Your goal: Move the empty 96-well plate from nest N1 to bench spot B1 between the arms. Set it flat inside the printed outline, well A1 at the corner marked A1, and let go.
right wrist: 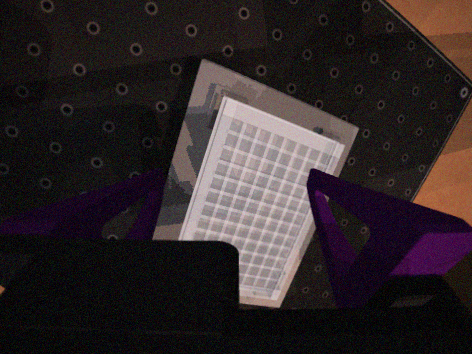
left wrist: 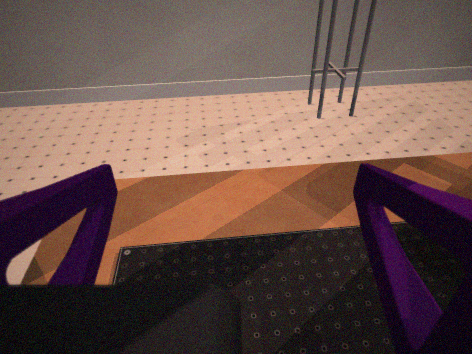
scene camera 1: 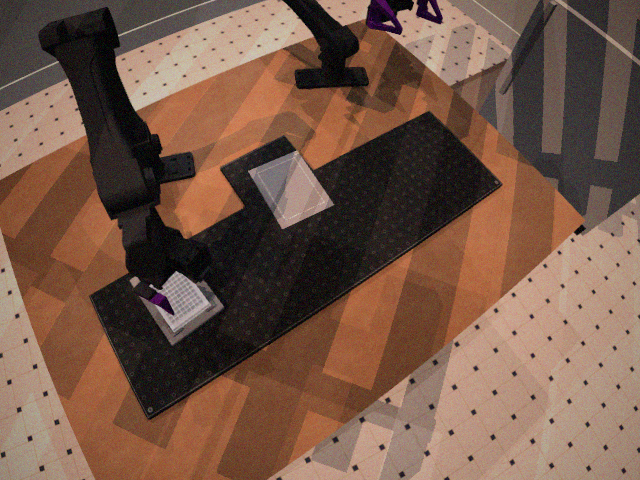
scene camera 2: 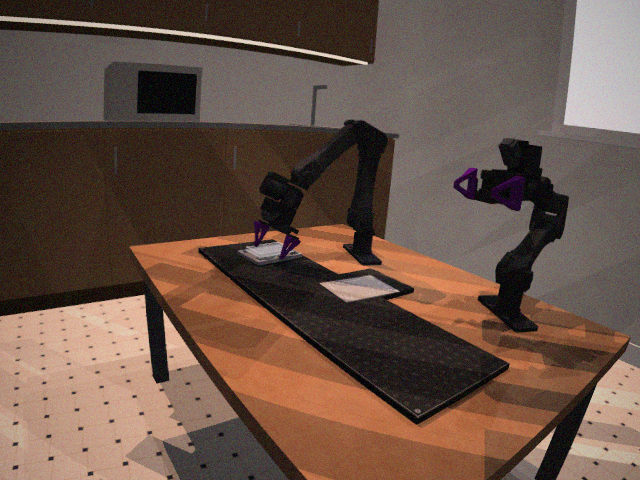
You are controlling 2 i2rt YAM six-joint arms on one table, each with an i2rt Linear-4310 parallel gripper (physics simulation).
The left gripper is open, with nothing in its grasp. The right gripper is open and touches a grey pad with corner brackets and a white well plate. Further things: a grey pad with printed outline.
The left gripper also shows in the left wrist view. The right gripper is seen too in the right wrist view and in scene camera 2.
